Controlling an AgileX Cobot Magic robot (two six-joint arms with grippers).
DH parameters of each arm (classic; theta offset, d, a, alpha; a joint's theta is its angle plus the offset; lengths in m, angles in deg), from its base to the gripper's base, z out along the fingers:
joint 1: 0 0.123 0 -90
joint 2: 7.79 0 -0.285 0
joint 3: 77.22 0 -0.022 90
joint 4: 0 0.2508 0 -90
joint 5: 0 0 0.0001 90
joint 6: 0 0.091 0 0
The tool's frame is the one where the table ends.
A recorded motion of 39 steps. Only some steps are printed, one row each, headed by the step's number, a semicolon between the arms.
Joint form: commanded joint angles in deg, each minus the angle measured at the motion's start. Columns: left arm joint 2, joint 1, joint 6, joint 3, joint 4, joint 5; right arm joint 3, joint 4, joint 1, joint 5, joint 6, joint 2.
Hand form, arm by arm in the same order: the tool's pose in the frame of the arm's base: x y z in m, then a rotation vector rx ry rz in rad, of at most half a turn. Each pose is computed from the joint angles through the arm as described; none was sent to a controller.
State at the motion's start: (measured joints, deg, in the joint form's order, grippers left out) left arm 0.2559 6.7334 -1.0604 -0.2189 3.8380 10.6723; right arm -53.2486 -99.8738 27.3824 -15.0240 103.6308 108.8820
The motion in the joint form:
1: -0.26 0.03 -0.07 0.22 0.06 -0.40; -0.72 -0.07 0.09 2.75 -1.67 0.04
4: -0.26 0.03 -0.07 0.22 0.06 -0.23; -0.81 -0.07 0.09 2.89 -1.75 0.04
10: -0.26 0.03 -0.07 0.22 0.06 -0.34; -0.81 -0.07 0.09 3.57 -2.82 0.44
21: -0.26 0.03 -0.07 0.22 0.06 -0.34; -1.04 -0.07 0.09 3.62 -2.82 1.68
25: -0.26 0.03 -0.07 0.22 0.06 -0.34; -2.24 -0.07 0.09 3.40 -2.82 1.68
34: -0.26 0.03 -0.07 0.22 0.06 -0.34; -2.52 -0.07 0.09 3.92 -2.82 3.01
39: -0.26 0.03 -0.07 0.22 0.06 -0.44; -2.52 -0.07 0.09 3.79 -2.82 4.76
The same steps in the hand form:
1: 0.0556 0.0077 0.1969 -0.0681 1.6629 0.1354; 0.3115 0.1833 0.1295 -0.6475 2.4297 0.4752
4: 0.0556 0.0077 0.1967 -0.0684 1.6658 0.1354; 0.3120 0.1834 0.1298 -0.6478 2.4272 0.4721
10: 0.0556 0.0077 0.1968 -0.0682 1.6639 0.1354; 0.3128 0.1826 0.1273 -0.6649 2.4249 0.4494
21: 0.0556 0.0077 0.1968 -0.0682 1.6639 0.1354; 0.3137 0.1830 0.1203 -0.6668 2.4426 0.4456
25: 0.0556 0.0077 0.1968 -0.0682 1.6639 0.1354; 0.3182 0.1857 0.1252 -0.6659 2.4219 0.4535
34: 0.0556 0.0077 0.1968 -0.0682 1.6639 0.1354; 0.3198 0.1856 0.1177 -0.6640 2.4394 0.4398
39: 0.0556 0.0077 0.1970 -0.0681 1.6622 0.1354; 0.3193 0.1856 0.1064 -0.6691 2.4704 0.4374

